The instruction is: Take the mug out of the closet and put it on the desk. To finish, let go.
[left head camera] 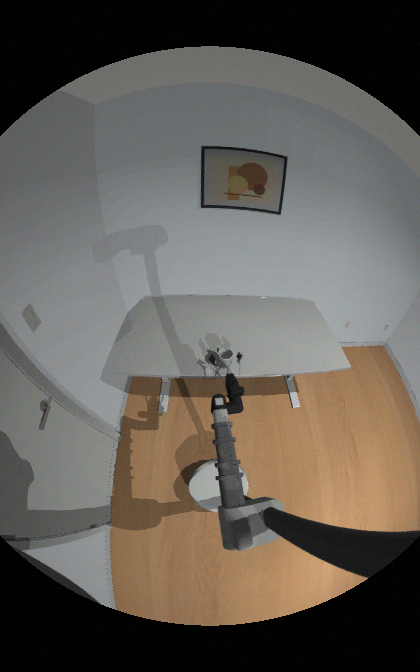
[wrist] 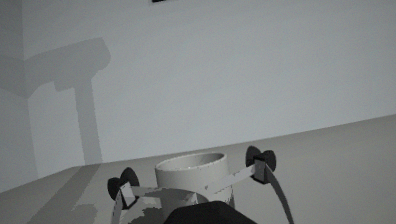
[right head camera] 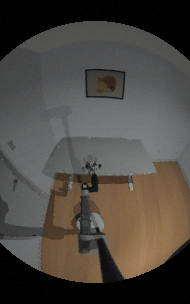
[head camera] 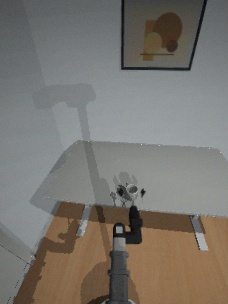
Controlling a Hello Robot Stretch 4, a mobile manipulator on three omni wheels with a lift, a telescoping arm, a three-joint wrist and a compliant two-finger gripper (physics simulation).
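Where they show: gripper, fingertip midpoint: (wrist: 192, 170) (right head camera: 92, 164) (head camera: 131, 189); robot's base, origin of the base link: (right head camera: 90, 222).
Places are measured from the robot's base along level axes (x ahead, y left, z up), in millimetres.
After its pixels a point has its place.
Observation:
The light grey mug (head camera: 131, 189) @[x 710, y -85, z 723 mm] (left head camera: 226, 355) (right head camera: 93, 164) @[x 710, y -89, z 716 mm] (wrist: 192, 175) @[x 635, y -82, z 771 mm] stands upright on the grey desk (head camera: 175, 175) @[x 879, y -459, z 693 mm] (left head camera: 280, 335) (right head camera: 125, 155) @[x 857, y -562, z 693 mm] (wrist: 340, 155) @[x 856, y -398, z 693 mm], near its front edge. My gripper (head camera: 132, 192) @[x 681, y -82, z 765 mm] (left head camera: 226, 357) (wrist: 192, 170) @[x 681, y -82, z 765 mm] is open, with one dark fingertip on each side of the mug. In the wrist view there is a gap between the mug and each fingertip. The mug's lower part is hidden behind the fingers' bands and the gripper body. The closet does not show clearly in these views.
The arm (head camera: 119, 267) @[x 228, y -3, z 875 mm] (left head camera: 227, 462) reaches over the wooden floor (left head camera: 325, 475) to the desk's front edge. A wall with a framed picture (head camera: 162, 35) @[x 1351, y -300, z 1620 mm] (left head camera: 244, 180) stands behind the desk. A door handle (left head camera: 45, 412) shows at the left.

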